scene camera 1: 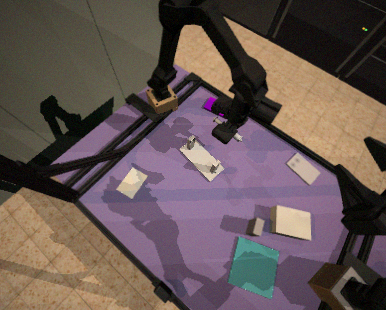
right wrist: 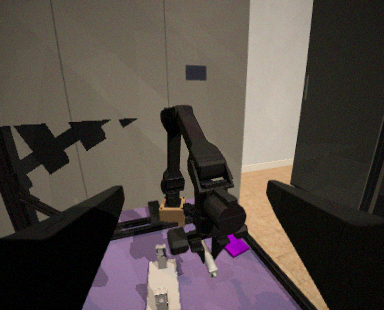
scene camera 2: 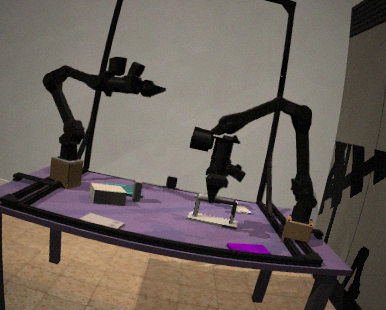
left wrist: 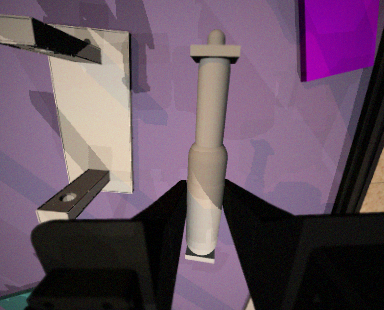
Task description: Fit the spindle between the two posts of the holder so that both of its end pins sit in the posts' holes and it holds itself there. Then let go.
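Frame: origin at the left arm's base, x ahead, y left, z up, level; centimetres.
Where they show: left gripper, fingertip midpoint: (right wrist: 207, 260) (scene camera 2: 210, 202) (left wrist: 203, 185); right gripper, fingertip midpoint: (scene camera 1: 352, 150) (right wrist: 196, 189) (scene camera 2: 161, 88); left arm's base at its link origin: (scene camera 1: 161, 93) (right wrist: 173, 202) (scene camera 2: 300, 220); right arm's base at its link origin: (scene camera 1: 355, 294) (scene camera 2: 67, 158).
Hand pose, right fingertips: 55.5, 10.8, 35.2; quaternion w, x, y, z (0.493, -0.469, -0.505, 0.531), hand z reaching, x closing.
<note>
Each offset is from my right fingertips to the top centre of the thing, as dx, dy, dz. "*": to the spot under its first point.
The grey spindle {-26.6, +1.8, -30.9} (scene camera 1: 238, 137) (scene camera 2: 224, 200) (left wrist: 210, 123) (right wrist: 208, 261) is held level, lifted off the purple mat, beside the holder and roughly parallel to it. My left gripper (scene camera 1: 224, 133) (scene camera 2: 212, 197) (left wrist: 203, 185) points down and is shut on the spindle's thicker end. The holder {-24.4, -9.7, -42.2} (scene camera 1: 200, 158) (scene camera 2: 210, 219) (left wrist: 92, 123) (right wrist: 163, 278) is a white plate with two grey posts; one post {* -18.0, -8.5, -37.1} (left wrist: 73, 198) shows its hole. In scene camera 2 the spindle hangs about level with the post tops. My right gripper (scene camera 2: 160, 89) (right wrist: 196, 189) is open and empty, high above the far side of the table.
A magenta tile {-42.1, +10.8, -42.1} (scene camera 1: 209, 103) (scene camera 2: 248, 248) (left wrist: 324, 37) lies behind the left gripper. A cream block {+12.4, +3.7, -38.0} (scene camera 1: 291, 222), a small grey block {+6.7, -8.6, -35.4} (scene camera 1: 256, 227), a teal sheet {+16.7, -15.1, -42.1} (scene camera 1: 253, 267), a white card {+0.2, +24.8, -42.5} (scene camera 1: 303, 168) and a cream tile {-29.2, -37.4, -42.8} (scene camera 1: 132, 182) lie apart on the mat.
</note>
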